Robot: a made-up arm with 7 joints. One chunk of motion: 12 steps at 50 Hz.
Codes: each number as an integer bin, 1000 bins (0 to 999) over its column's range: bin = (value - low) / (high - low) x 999, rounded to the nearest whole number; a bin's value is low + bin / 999 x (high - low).
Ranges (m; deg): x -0.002..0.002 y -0.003..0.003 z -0.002..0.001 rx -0.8..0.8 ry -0.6..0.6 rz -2..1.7
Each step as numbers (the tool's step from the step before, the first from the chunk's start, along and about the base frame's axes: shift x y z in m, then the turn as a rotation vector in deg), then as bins.
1 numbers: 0.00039 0.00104 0.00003 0.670 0.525 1.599
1 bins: 597 673 676 918 937 972
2 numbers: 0.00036 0.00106 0.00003 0.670 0.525 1.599
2 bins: 589 676 676 918 937 972
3 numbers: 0.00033 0.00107 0.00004 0.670 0.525 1.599
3 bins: 582 678 679 918 937 972
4 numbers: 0.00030 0.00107 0.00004 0.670 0.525 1.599
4 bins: 574 678 679 918 937 972
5 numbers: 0.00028 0.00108 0.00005 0.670 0.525 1.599
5 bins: 569 679 683 918 937 972
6 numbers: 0.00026 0.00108 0.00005 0.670 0.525 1.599
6 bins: 564 679 683 918 937 972
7 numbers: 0.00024 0.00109 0.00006 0.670 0.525 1.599
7 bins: 559 681 686 918 937 972
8 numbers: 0.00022 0.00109 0.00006 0.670 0.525 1.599
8 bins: 554 681 686 918 937 972
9 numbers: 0.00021 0.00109 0.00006 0.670 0.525 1.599
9 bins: 552 681 686 918 937 972
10 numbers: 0.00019 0.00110 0.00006 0.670 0.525 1.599
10 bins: 547 683 686 918 937 972
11 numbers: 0.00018 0.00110 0.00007 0.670 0.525 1.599
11 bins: 544 683 689 918 937 972
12 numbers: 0.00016 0.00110 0.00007 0.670 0.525 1.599
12 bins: 539 683 689 918 937 972
